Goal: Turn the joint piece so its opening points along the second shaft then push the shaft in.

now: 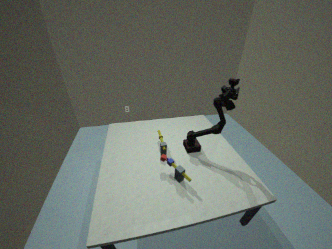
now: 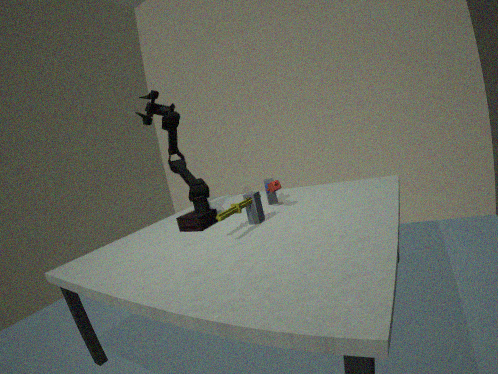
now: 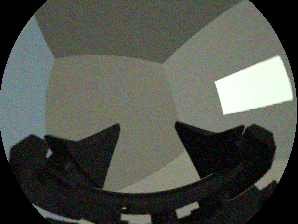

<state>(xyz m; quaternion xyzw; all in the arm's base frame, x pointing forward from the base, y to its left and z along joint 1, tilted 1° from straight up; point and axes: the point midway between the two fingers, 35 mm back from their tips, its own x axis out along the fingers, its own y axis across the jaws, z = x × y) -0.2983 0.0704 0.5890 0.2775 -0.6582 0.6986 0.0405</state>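
Right now my gripper tip is 640 mm short of the red joint piece, 560 mm above it and 70 mm to the right of it.
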